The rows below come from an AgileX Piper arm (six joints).
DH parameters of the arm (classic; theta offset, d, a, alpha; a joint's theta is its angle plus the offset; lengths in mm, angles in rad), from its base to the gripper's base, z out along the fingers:
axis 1: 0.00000 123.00 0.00 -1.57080
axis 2: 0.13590 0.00 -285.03 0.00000
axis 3: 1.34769 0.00 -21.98 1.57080
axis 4: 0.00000 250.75 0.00 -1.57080
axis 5: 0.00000 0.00 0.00 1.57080
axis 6: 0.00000 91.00 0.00 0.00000
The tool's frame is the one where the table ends.
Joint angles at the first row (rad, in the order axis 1, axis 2, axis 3, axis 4, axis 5, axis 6):
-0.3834 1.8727 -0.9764 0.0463 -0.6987 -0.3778
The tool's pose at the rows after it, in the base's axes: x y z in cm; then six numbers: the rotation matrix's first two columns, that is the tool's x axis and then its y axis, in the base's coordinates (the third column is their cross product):
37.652, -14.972, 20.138, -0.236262, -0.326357, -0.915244, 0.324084, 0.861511, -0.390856
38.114, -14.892, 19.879, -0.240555, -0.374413, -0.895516, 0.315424, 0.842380, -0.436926
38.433, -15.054, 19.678, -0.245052, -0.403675, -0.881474, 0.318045, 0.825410, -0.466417
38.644, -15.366, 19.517, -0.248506, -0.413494, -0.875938, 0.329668, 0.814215, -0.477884
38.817, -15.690, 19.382, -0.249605, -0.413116, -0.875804, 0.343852, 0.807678, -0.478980
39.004, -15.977, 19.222, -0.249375, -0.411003, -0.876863, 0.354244, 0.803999, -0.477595
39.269, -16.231, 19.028, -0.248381, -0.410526, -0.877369, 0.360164, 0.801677, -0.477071
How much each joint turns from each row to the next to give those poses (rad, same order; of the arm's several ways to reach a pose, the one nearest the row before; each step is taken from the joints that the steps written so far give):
0.0116 0.0243 -0.0160 -0.0015 -0.0212 -0.0566
0.0070 0.0198 -0.0132 0.0065 -0.0201 -0.0545
0.0009 0.0167 -0.0127 0.0113 -0.0150 -0.0402
-0.0028 0.0139 -0.0117 0.0153 -0.0105 -0.0230
-0.0033 0.0122 -0.0110 0.0150 -0.0083 -0.0110
-0.0034 0.0123 -0.0111 0.0087 -0.0064 -0.0041
-0.0027 0.0145 -0.0138 0.0030 -0.0045 -0.0012

